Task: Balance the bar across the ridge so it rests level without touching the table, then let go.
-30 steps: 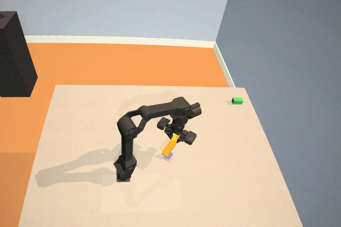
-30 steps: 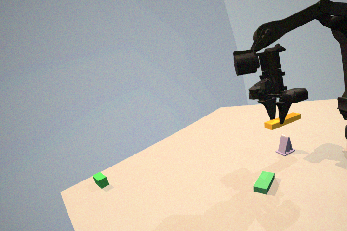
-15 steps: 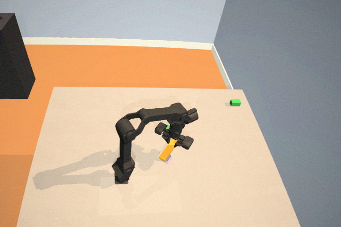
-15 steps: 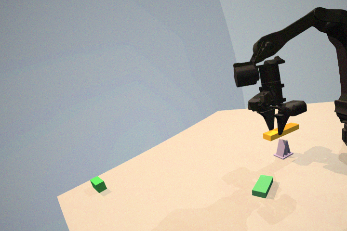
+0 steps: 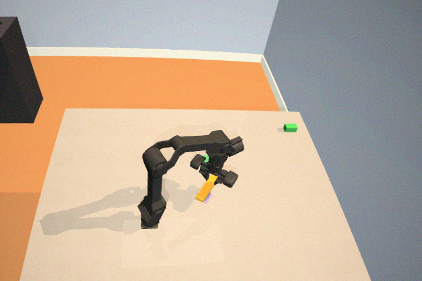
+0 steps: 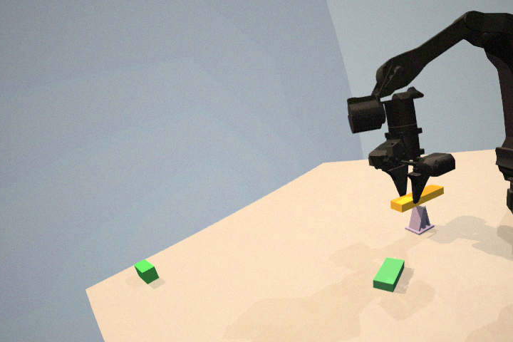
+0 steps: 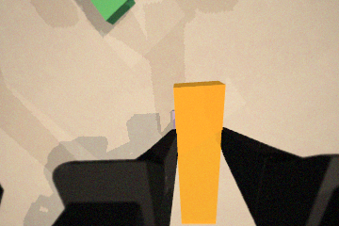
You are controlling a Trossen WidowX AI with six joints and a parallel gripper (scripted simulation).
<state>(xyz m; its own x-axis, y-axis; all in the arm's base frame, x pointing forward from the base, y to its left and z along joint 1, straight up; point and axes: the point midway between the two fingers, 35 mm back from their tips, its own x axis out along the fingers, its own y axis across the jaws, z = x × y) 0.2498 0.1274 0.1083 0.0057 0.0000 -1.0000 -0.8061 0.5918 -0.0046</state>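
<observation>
My gripper tip is now 20 mm to the left of the yellow bar and 20 mm past it. From my gripper tip the other things lie so: small green cube 490 mm ahead, 370 mm to the left, 60 mm below; then flat green block 160 mm to the left, 70 mm below, 10 mm ahead.
</observation>
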